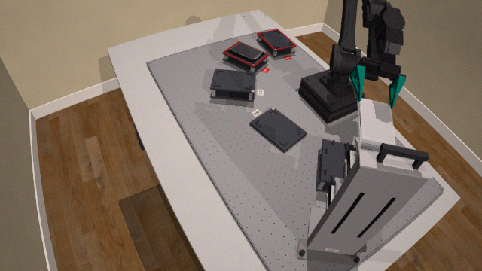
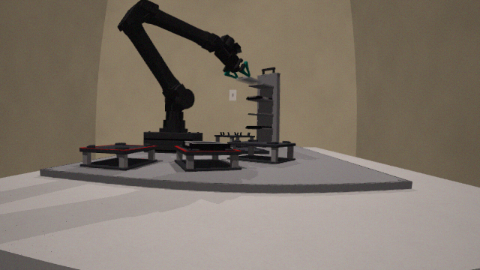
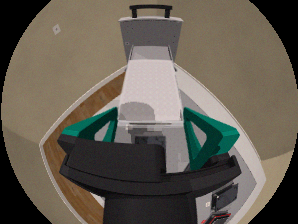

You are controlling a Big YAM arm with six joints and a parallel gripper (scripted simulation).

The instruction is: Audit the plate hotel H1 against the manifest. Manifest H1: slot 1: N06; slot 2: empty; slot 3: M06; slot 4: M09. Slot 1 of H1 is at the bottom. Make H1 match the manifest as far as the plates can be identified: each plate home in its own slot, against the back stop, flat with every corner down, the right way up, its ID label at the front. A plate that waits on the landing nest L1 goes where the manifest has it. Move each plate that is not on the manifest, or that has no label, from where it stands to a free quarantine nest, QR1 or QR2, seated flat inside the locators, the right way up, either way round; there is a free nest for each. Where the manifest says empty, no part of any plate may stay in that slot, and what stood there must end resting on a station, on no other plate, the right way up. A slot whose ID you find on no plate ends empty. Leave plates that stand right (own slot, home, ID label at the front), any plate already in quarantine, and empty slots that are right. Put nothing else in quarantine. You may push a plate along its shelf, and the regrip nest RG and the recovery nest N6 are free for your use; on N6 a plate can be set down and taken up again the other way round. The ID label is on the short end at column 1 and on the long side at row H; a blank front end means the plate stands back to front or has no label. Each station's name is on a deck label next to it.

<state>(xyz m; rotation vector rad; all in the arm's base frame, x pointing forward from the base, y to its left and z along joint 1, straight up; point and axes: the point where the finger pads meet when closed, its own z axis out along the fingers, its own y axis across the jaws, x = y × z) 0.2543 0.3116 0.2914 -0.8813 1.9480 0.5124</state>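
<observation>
My gripper is now 40 mm short of the white plate, 40 mm to the right of it and 20 mm above it. Round my hand: H1 deck label: 20 mm behind, 130 mm to the left, 360 mm below; then plate hotel H1: 140 mm ahead, 160 mm to the left, 160 mm below; then red-rimmed quarantine nest: 260 mm behind, 730 mm to the right, 330 mm below.
</observation>
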